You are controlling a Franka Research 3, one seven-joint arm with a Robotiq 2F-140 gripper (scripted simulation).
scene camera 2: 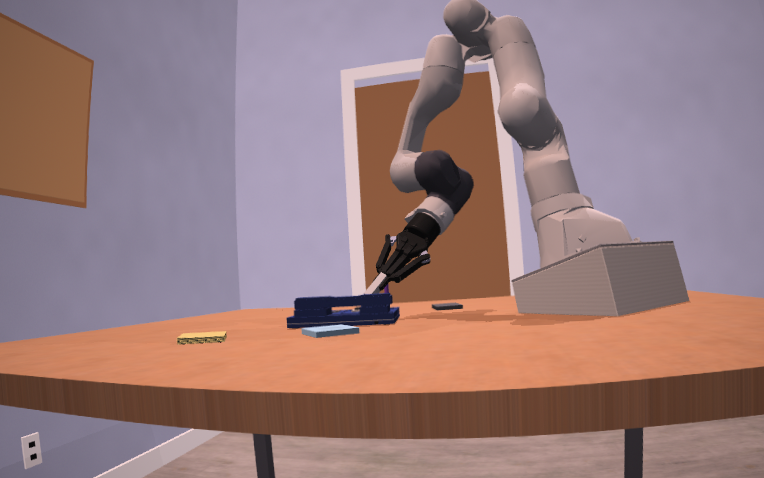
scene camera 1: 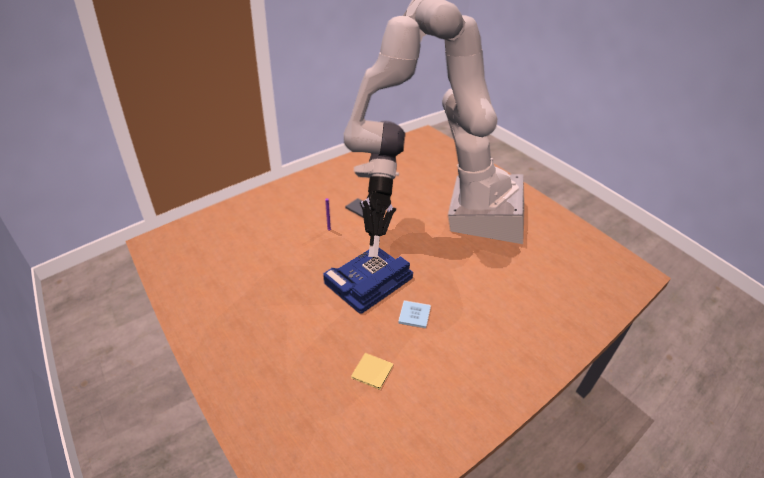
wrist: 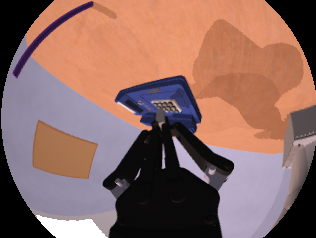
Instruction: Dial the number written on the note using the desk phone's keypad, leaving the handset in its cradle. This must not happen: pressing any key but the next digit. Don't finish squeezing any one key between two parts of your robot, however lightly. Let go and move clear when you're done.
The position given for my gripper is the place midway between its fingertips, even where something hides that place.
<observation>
In view: my gripper [scene camera 2: 367, 297].
My gripper also shows in scene camera 1 [scene camera 1: 372, 257] and in the wrist view [wrist: 161, 113].
</observation>
